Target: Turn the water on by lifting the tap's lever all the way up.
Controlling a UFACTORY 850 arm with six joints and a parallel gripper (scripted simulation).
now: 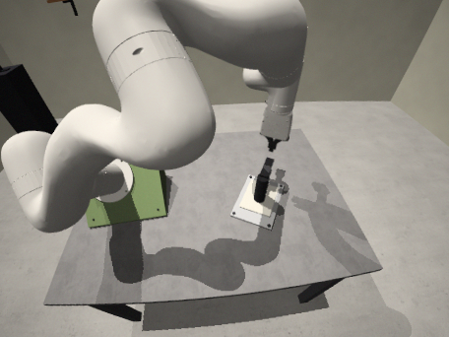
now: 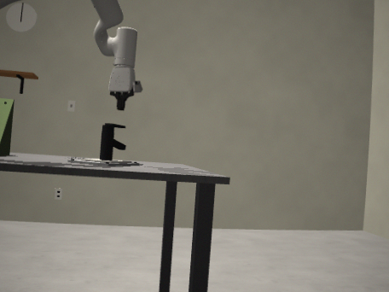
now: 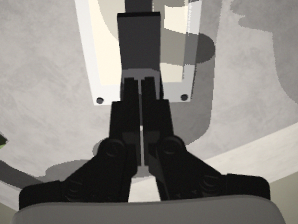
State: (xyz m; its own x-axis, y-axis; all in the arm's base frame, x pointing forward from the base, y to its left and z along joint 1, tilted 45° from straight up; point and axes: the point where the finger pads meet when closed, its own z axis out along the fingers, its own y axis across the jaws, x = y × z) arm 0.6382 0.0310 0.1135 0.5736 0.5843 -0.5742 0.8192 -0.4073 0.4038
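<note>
My hand is 3 cm past the tap lever, 5 cm to the left of it and 10 cm above it.
</note>
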